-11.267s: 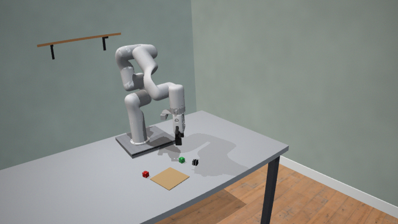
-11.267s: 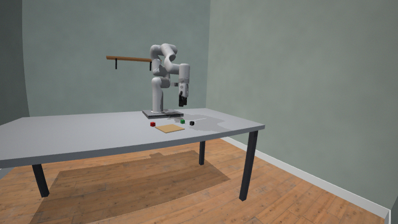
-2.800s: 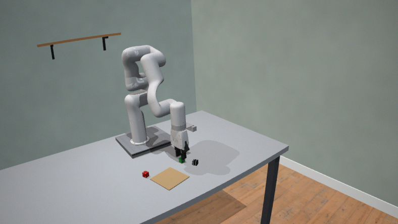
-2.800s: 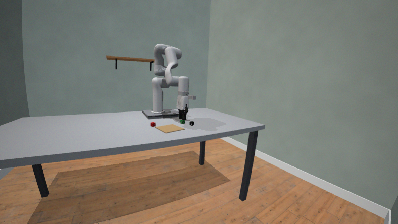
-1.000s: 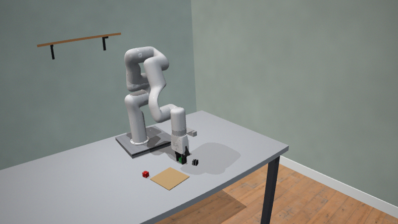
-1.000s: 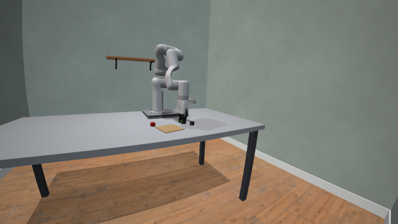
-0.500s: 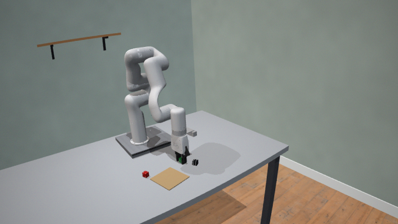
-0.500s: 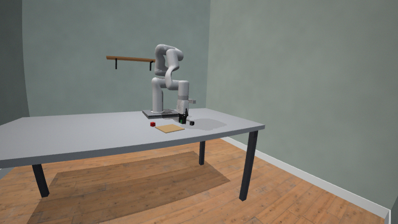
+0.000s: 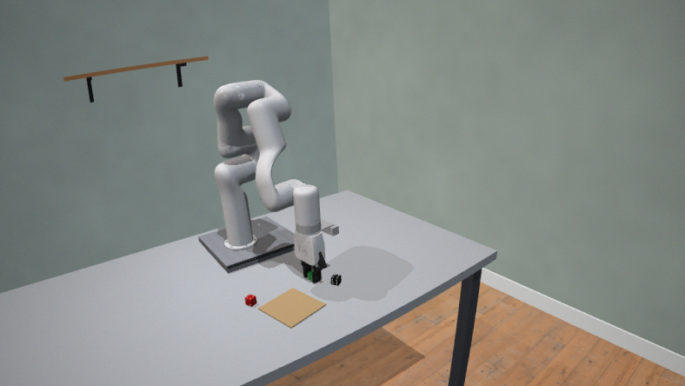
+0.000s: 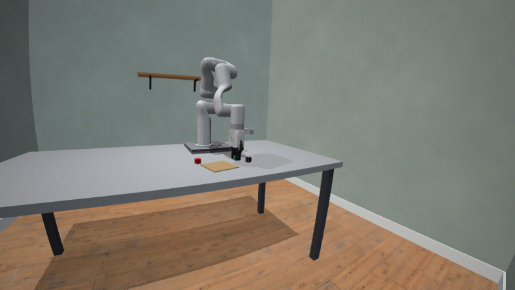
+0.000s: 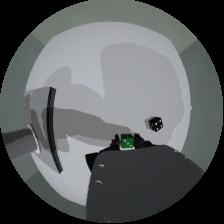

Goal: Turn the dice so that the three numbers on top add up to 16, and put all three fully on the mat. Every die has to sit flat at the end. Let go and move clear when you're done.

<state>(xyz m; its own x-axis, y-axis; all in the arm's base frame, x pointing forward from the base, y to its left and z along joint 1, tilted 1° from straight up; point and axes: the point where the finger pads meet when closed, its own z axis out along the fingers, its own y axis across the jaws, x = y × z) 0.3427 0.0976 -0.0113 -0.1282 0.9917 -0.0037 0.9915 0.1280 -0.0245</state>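
My hand is 1 cm above the green die. From my hand the other things lie so: black die: 7 cm ahead, 5 cm to the left, 1 cm below; then tan mat: 9 cm ahead, 13 cm to the right, 2 cm below; then red die: 1 cm ahead, 22 cm to the right, 1 cm below.
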